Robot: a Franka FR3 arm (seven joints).
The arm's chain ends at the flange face. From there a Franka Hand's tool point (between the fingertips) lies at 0.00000 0.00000 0.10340 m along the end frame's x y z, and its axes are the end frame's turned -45 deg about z.
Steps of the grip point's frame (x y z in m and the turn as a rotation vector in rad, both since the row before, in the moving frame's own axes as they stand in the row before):
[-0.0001 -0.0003 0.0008 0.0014 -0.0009 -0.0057]
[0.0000 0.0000 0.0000 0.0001 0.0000 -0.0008]
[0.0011 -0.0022 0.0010 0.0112 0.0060 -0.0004]
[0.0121 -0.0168 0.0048 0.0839 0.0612 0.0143]
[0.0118 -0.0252 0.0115 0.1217 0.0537 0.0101]
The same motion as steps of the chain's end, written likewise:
[-0.0001 -0.0001 0.0008 0.0004 -0.0016 -0.0057]
[0.0000 0.0000 0.0000 0.0001 -0.0001 -0.0008]
[-0.0004 -0.0011 0.0010 0.0122 -0.0037 -0.0004]
[-0.0017 -0.0098 0.0054 0.1026 -0.0161 0.0143]
[-0.0046 -0.0134 0.0124 0.1240 -0.0481 0.0101]

